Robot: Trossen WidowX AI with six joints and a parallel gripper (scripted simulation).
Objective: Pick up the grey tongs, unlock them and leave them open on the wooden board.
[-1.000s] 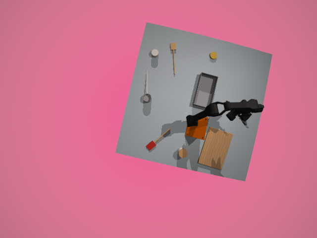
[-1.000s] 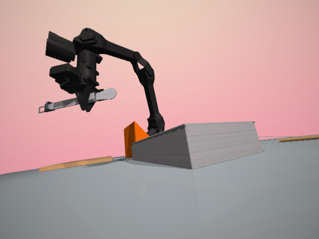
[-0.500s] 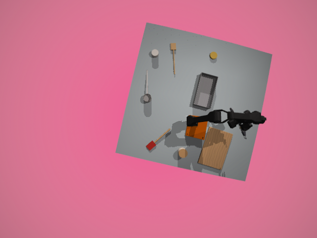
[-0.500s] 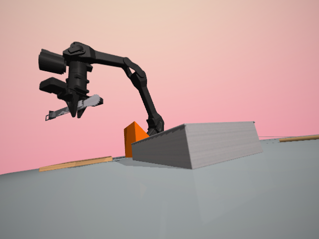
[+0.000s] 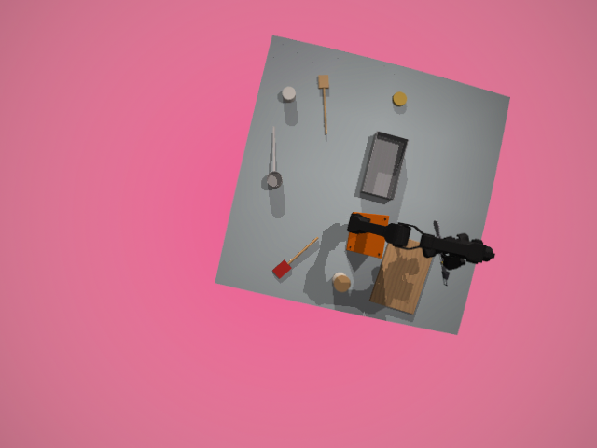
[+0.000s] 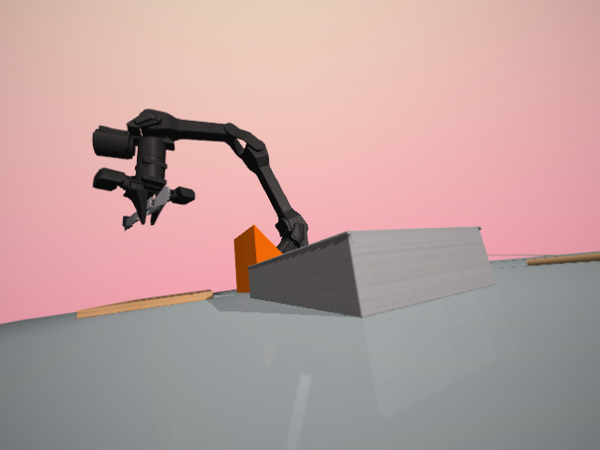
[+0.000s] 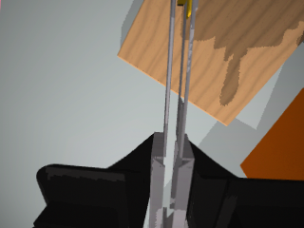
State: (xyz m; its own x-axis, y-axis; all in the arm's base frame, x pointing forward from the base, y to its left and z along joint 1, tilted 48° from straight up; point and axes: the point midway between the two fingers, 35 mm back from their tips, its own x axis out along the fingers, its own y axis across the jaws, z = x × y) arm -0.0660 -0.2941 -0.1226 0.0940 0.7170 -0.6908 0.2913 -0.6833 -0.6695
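My gripper tip is 18 cm past the wooden board, 5 cm to the right of it and 17 cm above it. Round my gripper tip: red spatula: 15 cm behind, 61 cm to the left, 17 cm below; then yellow lock tab: 8 cm behind, 2 cm to the right, 4 cm above; then grey roasting tin: 35 cm ahead, 20 cm to the left, 15 cm below.
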